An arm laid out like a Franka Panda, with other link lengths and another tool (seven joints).
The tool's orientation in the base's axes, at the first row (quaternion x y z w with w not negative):
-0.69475, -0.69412, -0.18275, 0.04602
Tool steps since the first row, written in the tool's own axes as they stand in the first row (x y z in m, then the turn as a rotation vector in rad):
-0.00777, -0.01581, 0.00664, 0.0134, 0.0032, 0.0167
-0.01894, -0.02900, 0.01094, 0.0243, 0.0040, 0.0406
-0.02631, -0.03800, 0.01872, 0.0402, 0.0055, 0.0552
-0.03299, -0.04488, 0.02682, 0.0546, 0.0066, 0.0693
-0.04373, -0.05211, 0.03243, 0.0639, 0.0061, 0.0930
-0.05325, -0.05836, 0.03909, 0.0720, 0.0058, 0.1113
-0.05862, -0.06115, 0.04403, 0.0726, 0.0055, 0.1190
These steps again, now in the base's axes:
-0.01402, -0.00475, -0.01164, 0.0059, 0.0179, -0.0106
-0.02580, -0.01354, -0.02169, 0.0109, 0.0358, -0.0292
-0.03293, -0.01776, -0.03296, 0.0147, 0.0555, -0.0375
-0.03794, -0.02130, -0.04392, 0.0180, 0.0735, -0.0458
-0.04364, -0.02946, -0.05391, 0.0217, 0.0899, -0.0649
-0.04822, -0.03617, -0.06431, 0.0247, 0.1034, -0.0794
-0.04986, -0.03960, -0.07114, 0.0258, 0.1064, -0.0864

